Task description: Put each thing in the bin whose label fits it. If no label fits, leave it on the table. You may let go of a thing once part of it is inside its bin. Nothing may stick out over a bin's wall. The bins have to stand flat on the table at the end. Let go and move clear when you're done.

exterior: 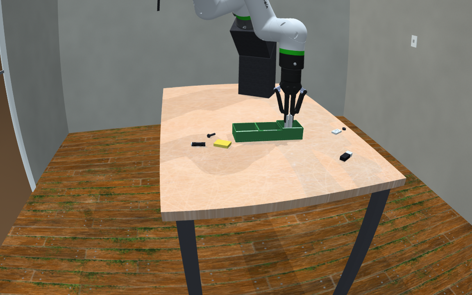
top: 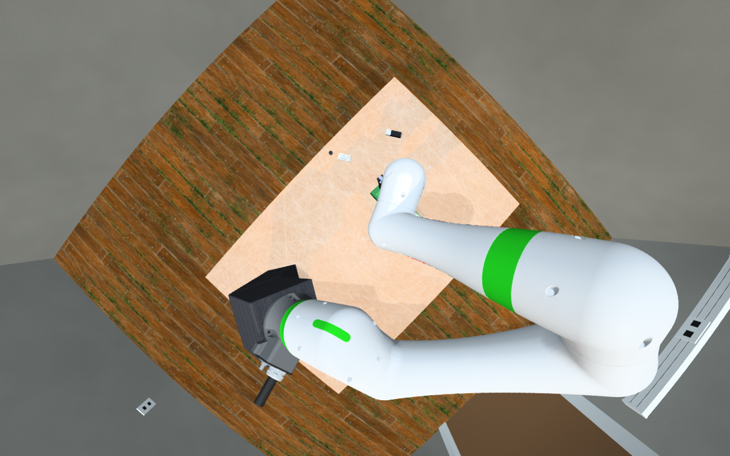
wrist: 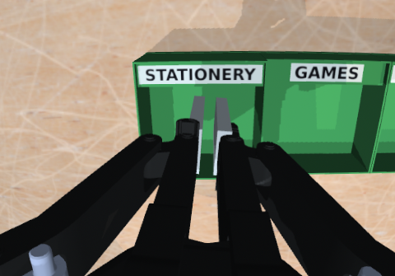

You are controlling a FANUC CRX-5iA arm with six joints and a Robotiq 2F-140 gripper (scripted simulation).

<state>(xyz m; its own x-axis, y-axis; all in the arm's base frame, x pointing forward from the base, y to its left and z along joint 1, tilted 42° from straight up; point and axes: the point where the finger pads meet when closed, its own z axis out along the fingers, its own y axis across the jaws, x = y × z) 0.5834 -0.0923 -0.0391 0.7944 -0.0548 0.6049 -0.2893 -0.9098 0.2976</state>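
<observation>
Now: the black battery 34 cm to the right of my hand, 4 cm below it and 3 cm behind it. Also, from my hand: yellow pad 26 cm to the right, 5 cm below, 1 cm behind; then green three-part bin 8 cm to the right, 3 cm below, 2 cm behind; then white domino 22 cm to the left, 5 cm below, 5 cm ahead.
</observation>
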